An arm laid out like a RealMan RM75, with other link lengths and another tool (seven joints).
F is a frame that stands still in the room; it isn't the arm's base.
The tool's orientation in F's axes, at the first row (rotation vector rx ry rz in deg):
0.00 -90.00 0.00
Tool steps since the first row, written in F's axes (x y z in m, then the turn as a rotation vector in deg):
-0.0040 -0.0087 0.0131 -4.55 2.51 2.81
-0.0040 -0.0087 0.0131 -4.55 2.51 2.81
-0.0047 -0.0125 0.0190 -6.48 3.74 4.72
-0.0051 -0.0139 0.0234 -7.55 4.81 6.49
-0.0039 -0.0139 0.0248 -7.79 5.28 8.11
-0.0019 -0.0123 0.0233 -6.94 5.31 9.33
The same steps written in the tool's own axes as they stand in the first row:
0.0131 -0.0087 0.0040 2.81 2.51 4.55
0.0131 -0.0087 0.0040 2.81 2.51 4.55
0.0190 -0.0125 0.0047 4.72 3.74 6.48
0.0234 -0.0139 0.0051 6.49 4.81 7.55
0.0248 -0.0139 0.0039 8.11 5.28 7.79
0.0233 -0.0123 0.0019 9.33 5.31 6.94

